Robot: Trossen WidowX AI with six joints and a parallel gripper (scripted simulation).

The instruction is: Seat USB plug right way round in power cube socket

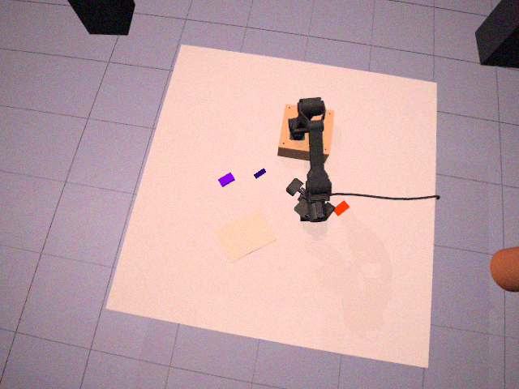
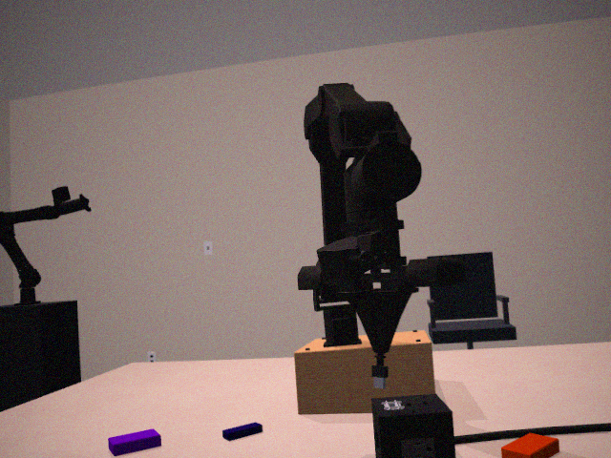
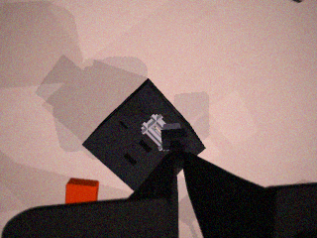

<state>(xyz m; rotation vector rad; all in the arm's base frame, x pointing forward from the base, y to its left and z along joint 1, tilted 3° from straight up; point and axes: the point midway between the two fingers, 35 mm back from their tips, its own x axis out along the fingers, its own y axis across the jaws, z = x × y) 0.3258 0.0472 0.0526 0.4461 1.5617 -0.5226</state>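
My gripper tip is 10 mm above the dark USB plug. Also, from my gripper tip: dark blue block (200 mm to the right, 160 mm behind, 130 mm below); then silver-framed socket (70 mm below, 10 mm to the left); then orange block (160 mm to the left, 130 mm below, 30 mm behind).
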